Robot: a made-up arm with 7 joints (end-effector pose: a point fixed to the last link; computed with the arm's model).
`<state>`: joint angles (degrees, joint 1 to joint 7).
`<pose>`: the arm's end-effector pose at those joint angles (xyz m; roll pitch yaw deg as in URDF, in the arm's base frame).
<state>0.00 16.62 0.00 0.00 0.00 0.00 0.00</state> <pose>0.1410 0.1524 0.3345 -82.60 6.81 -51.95</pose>
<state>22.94 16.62 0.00 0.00 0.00 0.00 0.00</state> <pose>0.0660 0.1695 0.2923 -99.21 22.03 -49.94</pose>
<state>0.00 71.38 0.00 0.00 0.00 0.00 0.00</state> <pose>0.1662 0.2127 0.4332 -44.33 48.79 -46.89</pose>
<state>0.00 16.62 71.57 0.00 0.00 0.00 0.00</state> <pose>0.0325 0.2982 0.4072 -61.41 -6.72 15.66</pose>
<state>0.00 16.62 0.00 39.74 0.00 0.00 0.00</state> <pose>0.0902 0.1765 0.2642 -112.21 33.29 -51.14</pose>
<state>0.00 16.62 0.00 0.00 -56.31 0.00 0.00</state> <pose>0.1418 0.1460 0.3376 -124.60 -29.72 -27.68</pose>
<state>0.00 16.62 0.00 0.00 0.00 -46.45 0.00</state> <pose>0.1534 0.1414 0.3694 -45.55 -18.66 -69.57</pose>
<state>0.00 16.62 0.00 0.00 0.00 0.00 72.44</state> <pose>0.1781 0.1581 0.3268 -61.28 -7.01 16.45</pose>
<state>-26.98 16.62 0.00 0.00 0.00 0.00 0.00</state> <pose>0.1984 0.1258 0.4158 -62.25 -9.43 -59.75</pose>
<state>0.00 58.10 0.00 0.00 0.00 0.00 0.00</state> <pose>0.1590 0.2076 0.4048 -55.97 38.99 -51.70</pose>
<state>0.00 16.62 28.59 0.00 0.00 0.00 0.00</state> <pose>0.1225 0.2280 0.3625 -72.26 4.58 -24.30</pose>
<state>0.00 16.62 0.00 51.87 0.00 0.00 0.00</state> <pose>0.0659 0.1820 0.2514 -123.17 41.04 -54.42</pose>
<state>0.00 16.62 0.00 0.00 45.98 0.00 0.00</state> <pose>0.1416 0.1578 0.3369 -52.36 42.38 -50.46</pose>
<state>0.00 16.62 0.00 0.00 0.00 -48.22 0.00</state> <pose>0.1532 0.1410 0.3709 -43.91 -19.35 -70.59</pose>
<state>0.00 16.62 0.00 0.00 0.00 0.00 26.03</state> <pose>0.1545 0.1490 0.3301 -73.13 4.98 -26.75</pose>
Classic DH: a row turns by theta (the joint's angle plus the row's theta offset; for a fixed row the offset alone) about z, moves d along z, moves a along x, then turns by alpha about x. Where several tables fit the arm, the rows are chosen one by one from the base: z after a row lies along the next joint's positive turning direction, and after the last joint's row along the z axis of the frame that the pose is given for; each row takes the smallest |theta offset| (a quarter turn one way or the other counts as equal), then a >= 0, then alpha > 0; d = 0 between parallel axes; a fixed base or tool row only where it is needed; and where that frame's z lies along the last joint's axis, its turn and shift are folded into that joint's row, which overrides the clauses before.
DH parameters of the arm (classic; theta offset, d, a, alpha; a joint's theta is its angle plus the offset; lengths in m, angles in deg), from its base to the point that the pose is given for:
base (fixed): -4.07 0.4613 -0.0163 -74.51
joint 1: -75.12 0.0869 0.0013 -90
joint 2: 74 0.0166 -0.0247 90
joint 3: 90 -0.1221 0.0346 -90
joint 4: -90 0.0113 0.0054 -90
joint 5: 0 0.0894 0.0158 90
joint 6: 90 0.0268 0.058 90
joint 7: -47.79 -0.019 0.0113 -82.26
tool (fixed): -15.13 -0.0306 0 0

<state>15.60 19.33 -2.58 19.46 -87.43 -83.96 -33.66</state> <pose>0.0579 0.2178 0.2962 -65.79 -52.06 -21.79</pose>
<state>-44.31 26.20 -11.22 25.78 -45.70 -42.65 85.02</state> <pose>0.2648 0.1382 0.4852 -128.10 -33.18 51.45</pose>
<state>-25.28 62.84 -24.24 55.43 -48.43 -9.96 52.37</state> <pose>0.1814 0.2768 0.3809 -50.26 6.89 26.44</pose>
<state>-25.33 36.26 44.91 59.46 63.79 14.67 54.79</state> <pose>0.1106 0.3232 0.3631 1.53 19.80 54.53</pose>
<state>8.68 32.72 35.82 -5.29 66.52 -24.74 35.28</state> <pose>0.1402 0.2518 0.4068 19.81 21.50 -6.53</pose>
